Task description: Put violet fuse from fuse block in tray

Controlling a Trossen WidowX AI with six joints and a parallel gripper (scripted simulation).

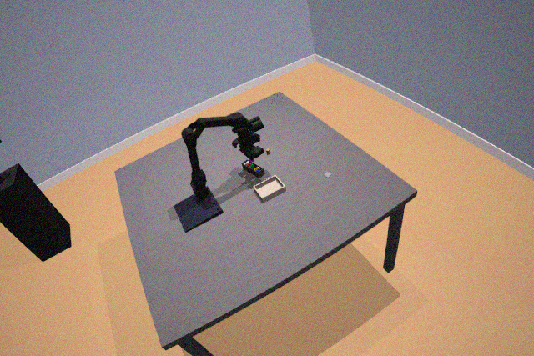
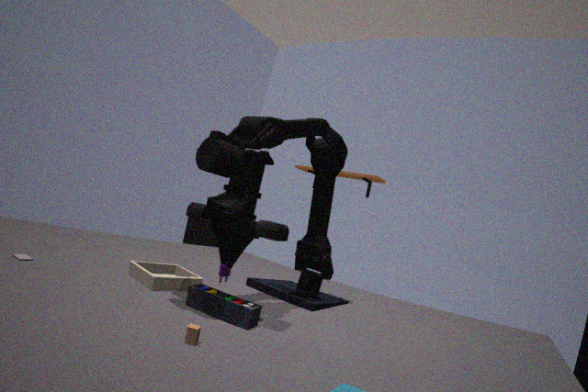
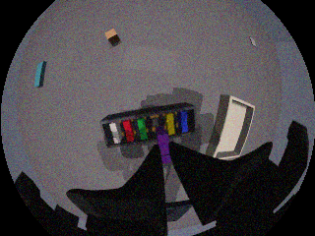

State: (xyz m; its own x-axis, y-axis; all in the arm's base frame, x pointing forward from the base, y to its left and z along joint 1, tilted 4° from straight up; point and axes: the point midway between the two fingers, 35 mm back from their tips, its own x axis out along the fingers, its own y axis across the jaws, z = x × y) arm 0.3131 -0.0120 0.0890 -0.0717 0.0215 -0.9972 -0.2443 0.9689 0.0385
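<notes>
My gripper tip is 17 cm to the left of the beige tray, 9 cm above it and 1 cm past it. Also, from my gripper tip: flat pale chip: 28 cm to the right, 28 cm ahead, 9 cm below; violet fuse: 1 cm below; small tan cube: 14 cm ahead, 9 cm to the left, 8 cm below.
</notes>
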